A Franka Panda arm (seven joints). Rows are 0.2 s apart.
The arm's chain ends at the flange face. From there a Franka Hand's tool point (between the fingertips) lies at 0.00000 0.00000 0.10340 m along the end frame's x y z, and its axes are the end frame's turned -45 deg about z.
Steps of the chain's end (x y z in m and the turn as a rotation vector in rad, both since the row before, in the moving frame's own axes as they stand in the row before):
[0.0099 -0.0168 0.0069 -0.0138 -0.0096 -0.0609]
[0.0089 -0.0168 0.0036 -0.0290 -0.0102 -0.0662]
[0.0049 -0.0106 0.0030 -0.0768 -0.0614 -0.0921]
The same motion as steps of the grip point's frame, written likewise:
[0.0172 -0.0045 0.0069 -0.0030 -0.0165 -0.0609]
[0.0154 -0.0041 0.0036 -0.0133 -0.0277 -0.0662]
[0.0009 -0.0024 0.0025 -0.0109 -0.0977 -0.0921]

